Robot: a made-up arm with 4 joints.
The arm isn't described. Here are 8 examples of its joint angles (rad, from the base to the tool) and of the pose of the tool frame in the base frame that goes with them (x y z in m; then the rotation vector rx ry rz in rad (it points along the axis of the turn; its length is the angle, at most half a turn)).
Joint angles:
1: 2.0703 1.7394 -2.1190 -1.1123
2: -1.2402 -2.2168 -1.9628 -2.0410
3: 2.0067 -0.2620 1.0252 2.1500
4: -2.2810 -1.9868 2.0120 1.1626
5: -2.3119 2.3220 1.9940 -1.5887
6: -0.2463 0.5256 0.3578 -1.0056
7: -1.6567 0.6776 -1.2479 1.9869
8: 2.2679 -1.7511 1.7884 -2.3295
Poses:
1: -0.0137 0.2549 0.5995 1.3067 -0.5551 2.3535
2: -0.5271 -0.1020 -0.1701 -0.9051 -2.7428 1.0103
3: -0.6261 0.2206 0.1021 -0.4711 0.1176 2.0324
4: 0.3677 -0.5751 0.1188 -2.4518 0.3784 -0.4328
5: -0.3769 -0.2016 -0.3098 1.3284 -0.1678 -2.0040
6: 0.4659 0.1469 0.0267 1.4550 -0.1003 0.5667
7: 0.6349 -0.0727 0.1856 -0.4889 -0.1905 -0.9623
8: -0.4248 -0.4681 0.3636 0.6245 -2.1437 0.7957
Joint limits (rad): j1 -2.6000..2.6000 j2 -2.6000..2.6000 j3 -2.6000..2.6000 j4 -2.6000..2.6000
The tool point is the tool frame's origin. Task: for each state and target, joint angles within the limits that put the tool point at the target. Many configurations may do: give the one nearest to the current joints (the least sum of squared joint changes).
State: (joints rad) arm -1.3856 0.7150 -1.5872 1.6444
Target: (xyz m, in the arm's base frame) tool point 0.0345 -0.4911 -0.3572
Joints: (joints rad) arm -0.6947 -0.2234 -1.9050 1.9559
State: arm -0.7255 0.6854 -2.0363 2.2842
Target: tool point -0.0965 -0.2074 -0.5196
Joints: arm -0.2914 0.3747 -1.9185 1.9062
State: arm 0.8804 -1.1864 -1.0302 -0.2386
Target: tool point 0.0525 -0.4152 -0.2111
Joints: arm 1.1273 -0.7190 -0.6300 0.3920
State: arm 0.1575 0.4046 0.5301 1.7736
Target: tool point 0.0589 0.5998 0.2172
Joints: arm -0.0919 0.9024 1.3769 1.4424
